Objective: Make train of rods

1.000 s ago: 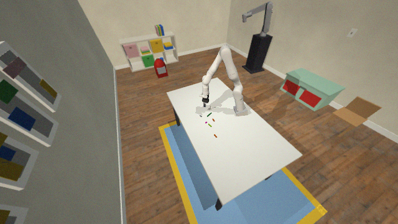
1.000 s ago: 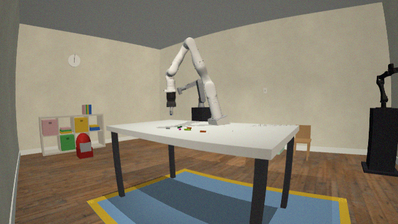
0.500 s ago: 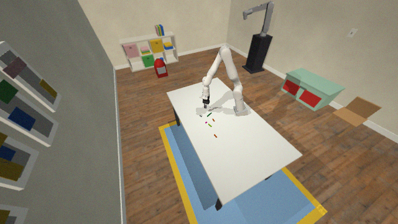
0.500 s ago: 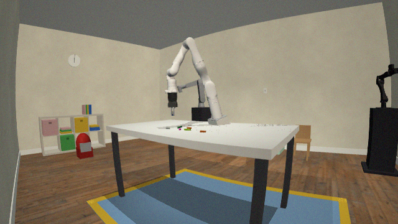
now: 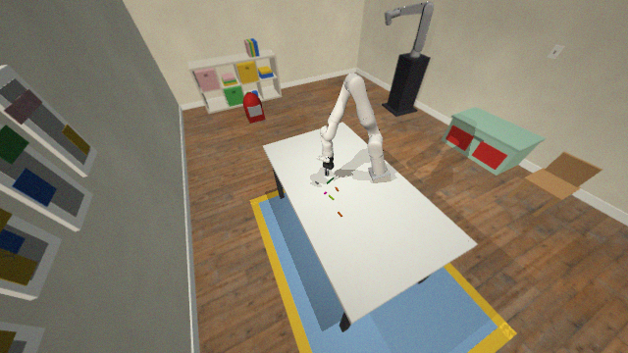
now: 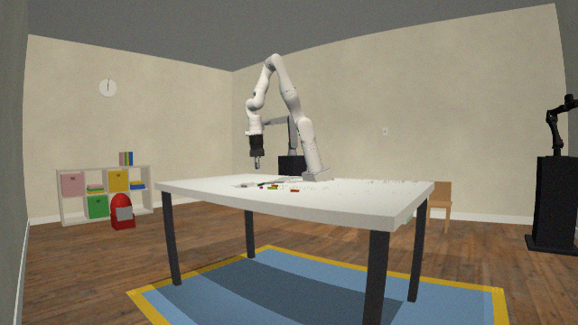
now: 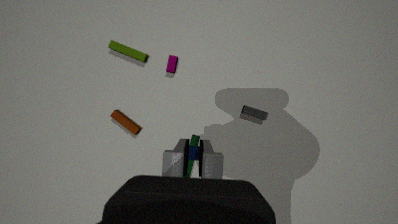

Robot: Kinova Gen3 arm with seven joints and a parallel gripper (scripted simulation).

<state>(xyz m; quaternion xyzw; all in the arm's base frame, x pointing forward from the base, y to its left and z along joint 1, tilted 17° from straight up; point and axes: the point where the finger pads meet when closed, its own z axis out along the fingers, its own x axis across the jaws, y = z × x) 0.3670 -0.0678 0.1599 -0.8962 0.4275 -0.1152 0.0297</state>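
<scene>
The lime rod is 14 cm to the left of my hand, 10 cm below it and 2 cm ahead of it. From my hand the other things lie so: blue rod: 1 cm below; green rod: 10 cm below, 4 cm behind, 1 cm to the right; grey rod: 10 cm below, 7 cm ahead, 3 cm to the right.
</scene>
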